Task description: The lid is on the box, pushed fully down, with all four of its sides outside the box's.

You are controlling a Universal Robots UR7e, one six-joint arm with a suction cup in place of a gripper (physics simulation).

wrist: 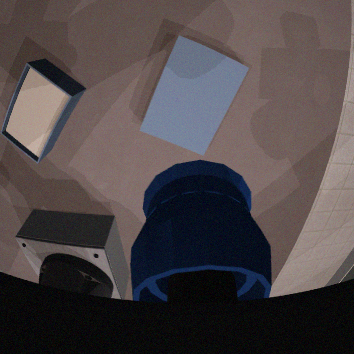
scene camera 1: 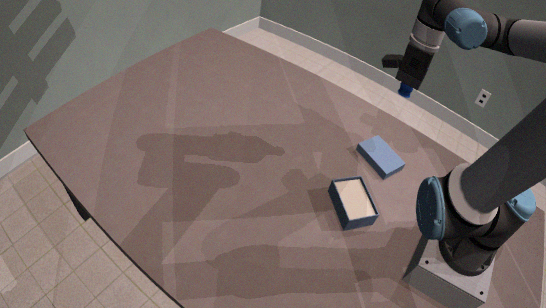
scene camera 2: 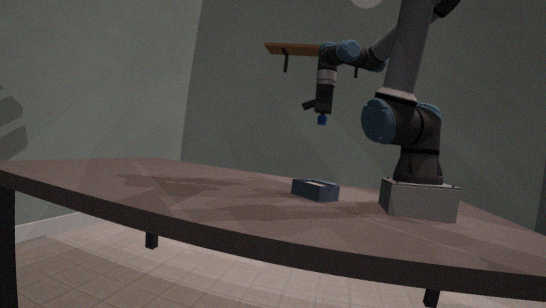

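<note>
I can see my suction cup [wrist: 197,212]. There is a blue-grey lid [scene camera 1: 378,154], and the wrist view gives me the blue-grey lid [wrist: 197,84] as well. A blue-grey box [scene camera 1: 354,206] is here too, and I find the blue-grey box [scene camera 2: 314,190] again in scene camera 2.
</note>
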